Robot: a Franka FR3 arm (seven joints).
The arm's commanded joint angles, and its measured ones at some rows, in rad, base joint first. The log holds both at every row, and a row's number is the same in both.
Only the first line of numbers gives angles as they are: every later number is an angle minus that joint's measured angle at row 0.
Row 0, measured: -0.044, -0.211, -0.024, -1.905, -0.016, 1.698, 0.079
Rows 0 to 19, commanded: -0.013, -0.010, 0.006, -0.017, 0.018, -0.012, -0.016; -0.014, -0.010, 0.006, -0.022, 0.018, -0.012, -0.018; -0.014, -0.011, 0.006, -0.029, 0.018, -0.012, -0.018; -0.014, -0.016, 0.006, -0.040, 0.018, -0.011, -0.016; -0.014, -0.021, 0.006, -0.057, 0.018, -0.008, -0.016; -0.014, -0.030, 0.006, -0.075, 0.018, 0.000, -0.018; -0.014, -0.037, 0.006, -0.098, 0.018, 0.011, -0.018; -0.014, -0.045, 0.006, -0.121, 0.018, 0.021, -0.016; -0.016, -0.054, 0.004, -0.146, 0.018, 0.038, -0.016; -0.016, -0.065, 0.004, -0.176, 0.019, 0.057, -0.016; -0.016, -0.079, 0.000, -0.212, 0.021, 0.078, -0.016; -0.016, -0.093, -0.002, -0.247, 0.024, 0.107, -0.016; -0.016, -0.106, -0.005, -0.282, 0.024, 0.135, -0.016; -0.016, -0.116, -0.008, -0.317, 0.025, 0.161, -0.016; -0.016, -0.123, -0.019, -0.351, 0.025, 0.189, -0.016; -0.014, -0.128, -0.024, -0.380, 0.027, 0.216, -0.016; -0.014, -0.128, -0.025, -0.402, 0.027, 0.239, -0.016; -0.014, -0.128, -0.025, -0.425, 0.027, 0.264, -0.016; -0.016, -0.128, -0.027, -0.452, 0.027, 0.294, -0.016; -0.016, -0.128, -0.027, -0.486, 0.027, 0.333, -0.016
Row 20, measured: -0.002, -0.087, -0.030, -0.371, 0.000, 0.229, 0.000
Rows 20 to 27, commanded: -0.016, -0.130, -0.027, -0.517, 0.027, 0.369, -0.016; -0.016, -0.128, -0.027, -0.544, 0.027, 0.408, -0.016; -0.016, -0.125, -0.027, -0.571, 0.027, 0.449, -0.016; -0.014, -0.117, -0.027, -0.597, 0.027, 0.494, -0.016; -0.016, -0.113, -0.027, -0.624, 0.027, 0.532, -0.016; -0.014, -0.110, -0.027, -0.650, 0.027, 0.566, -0.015; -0.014, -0.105, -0.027, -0.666, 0.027, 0.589, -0.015; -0.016, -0.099, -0.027, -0.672, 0.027, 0.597, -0.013
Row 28, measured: -0.002, -0.088, -0.032, -0.607, 0.003, 0.524, 0.000
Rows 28 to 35, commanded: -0.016, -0.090, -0.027, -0.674, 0.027, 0.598, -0.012; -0.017, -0.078, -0.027, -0.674, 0.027, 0.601, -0.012; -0.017, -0.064, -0.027, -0.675, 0.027, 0.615, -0.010; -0.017, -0.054, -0.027, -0.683, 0.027, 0.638, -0.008; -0.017, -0.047, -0.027, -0.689, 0.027, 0.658, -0.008; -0.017, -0.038, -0.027, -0.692, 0.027, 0.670, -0.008; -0.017, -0.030, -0.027, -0.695, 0.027, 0.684, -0.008; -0.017, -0.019, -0.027, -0.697, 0.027, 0.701, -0.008
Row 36, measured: -0.003, -0.044, -0.033, -0.673, 0.004, 0.634, 0.000
